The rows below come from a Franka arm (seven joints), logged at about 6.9 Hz.
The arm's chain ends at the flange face. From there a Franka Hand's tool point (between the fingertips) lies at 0.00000 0.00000 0.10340 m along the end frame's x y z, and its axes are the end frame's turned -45 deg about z.
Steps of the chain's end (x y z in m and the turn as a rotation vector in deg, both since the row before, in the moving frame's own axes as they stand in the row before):
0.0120 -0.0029 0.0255 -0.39 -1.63 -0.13
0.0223 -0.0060 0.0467 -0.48 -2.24 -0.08
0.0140 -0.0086 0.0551 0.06 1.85 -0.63
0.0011 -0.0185 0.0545 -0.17 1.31 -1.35
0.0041 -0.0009 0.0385 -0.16 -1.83 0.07
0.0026 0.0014 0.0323 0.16 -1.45 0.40
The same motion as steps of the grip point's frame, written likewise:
0.0080 0.0049 0.0255 0.88 -1.43 -0.13
0.0165 0.0093 0.0466 1.24 -1.92 -0.08
0.0184 0.0061 0.0550 -1.27 1.35 -0.63
0.0153 -0.0104 0.0545 -1.05 0.81 -1.35
0.0010 0.0001 0.0384 1.18 -1.41 0.07
-0.0008 0.0008 0.0323 1.14 -0.91 0.40

